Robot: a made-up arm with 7 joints. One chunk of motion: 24 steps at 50 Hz.
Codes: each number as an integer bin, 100 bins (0 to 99) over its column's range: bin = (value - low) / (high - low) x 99, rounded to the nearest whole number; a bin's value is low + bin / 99 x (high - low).
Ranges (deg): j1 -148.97..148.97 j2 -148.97..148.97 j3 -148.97..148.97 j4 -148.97..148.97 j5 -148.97..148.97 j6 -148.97..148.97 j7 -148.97..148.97
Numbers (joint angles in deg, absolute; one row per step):
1: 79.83 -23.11 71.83 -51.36 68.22 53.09 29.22
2: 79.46 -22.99 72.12 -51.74 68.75 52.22 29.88
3: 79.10 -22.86 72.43 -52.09 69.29 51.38 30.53
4: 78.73 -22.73 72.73 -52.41 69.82 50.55 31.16
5: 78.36 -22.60 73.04 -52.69 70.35 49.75 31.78
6: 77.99 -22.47 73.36 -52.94 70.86 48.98 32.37
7: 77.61 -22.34 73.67 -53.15 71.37 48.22 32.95
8: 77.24 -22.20 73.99 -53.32 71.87 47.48 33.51
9: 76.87 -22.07 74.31 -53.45 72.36 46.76 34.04
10: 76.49 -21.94 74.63 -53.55 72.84 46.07 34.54
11: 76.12 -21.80 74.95 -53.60 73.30 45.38 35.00
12: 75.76 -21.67 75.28 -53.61 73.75 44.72 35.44
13: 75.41 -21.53 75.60 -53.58 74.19 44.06 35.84
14: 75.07 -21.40 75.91 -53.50 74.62 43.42 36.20
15: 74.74 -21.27 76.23 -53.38 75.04 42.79 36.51
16: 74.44 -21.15 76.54 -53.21 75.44 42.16 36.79
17: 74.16 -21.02 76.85 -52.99 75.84 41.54 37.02
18: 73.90 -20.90 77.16 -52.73 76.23 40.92 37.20
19: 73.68 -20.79 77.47 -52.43 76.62 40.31 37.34
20: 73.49 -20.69 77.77 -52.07 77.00 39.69 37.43
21: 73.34 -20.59 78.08 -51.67 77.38 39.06 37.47
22: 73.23 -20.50 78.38 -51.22 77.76 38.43 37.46
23: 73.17 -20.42 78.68 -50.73 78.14 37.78 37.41
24: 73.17 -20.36 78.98 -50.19 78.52 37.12 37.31
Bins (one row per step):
1: 76 42 73 32 72 67 59
2: 76 42 73 32 72 67 59
3: 76 42 74 32 73 67 60
4: 76 42 74 32 73 66 60
5: 76 42 74 32 73 66 60
6: 75 42 74 32 73 66 60
7: 75 42 74 32 73 66 60
8: 75 42 74 32 73 65 61
9: 75 42 74 32 74 65 61
10: 75 42 74 32 74 65 61
11: 75 42 74 32 74 65 61
12: 75 42 75 32 74 64 61
13: 75 42 75 32 74 64 61
14: 74 42 75 32 74 64 62
15: 74 42 75 32 74 64 62
16: 74 42 75 32 75 64 62
17: 74 43 75 32 75 63 62
18: 74 43 75 32 75 63 62
19: 74 43 75 32 75 63 62
20: 74 43 75 32 75 63 62
21: 74 43 75 32 75 62 62
22: 74 43 76 32 75 62 62
23: 74 43 76 33 75 62 62
24: 74 43 76 33 76 62 62

